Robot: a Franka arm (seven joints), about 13 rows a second.
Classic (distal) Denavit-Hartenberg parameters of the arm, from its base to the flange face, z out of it. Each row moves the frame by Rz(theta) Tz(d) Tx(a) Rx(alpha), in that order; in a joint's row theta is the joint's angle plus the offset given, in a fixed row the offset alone. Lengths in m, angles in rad.
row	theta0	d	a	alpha
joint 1	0	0.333	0	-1.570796
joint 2	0	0	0	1.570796
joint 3	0	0.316	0.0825	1.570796
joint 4	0	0	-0.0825	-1.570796
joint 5	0	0.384	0	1.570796
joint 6	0	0	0.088	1.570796
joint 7	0	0.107	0	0
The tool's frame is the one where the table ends.
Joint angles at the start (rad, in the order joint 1, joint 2, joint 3, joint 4, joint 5, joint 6, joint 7):
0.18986 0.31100 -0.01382 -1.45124 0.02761 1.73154 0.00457
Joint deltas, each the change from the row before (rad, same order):
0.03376 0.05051 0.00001 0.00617 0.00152 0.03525 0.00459
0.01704 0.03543 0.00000 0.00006 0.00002 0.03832 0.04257
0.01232 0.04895 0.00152 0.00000 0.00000 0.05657 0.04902
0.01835 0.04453 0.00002 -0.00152 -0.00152 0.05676 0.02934
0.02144 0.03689 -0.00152 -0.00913 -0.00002 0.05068 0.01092
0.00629 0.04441 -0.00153 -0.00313 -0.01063 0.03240 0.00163
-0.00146 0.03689 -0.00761 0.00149 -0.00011 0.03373 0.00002
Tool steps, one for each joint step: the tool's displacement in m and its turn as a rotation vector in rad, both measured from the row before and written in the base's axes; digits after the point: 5 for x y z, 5 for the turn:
0.00800 0.02441 -0.02738 -0.00132 0.00912 0.02807
0.00632 0.01306 -0.02049 -0.00186 -0.00241 -0.02638
0.00920 0.01162 -0.02853 -0.00049 -0.00678 -0.03655
0.00625 0.01446 -0.02664 -0.00055 -0.01053 -0.01166
0.00202 0.01504 -0.02572 -0.00063 -0.00479 0.00817
0.00328 0.00388 -0.02995 -0.01512 0.01141 0.00741
0.00554 -0.00415 -0.02253 -0.00542 0.00009 -0.00788

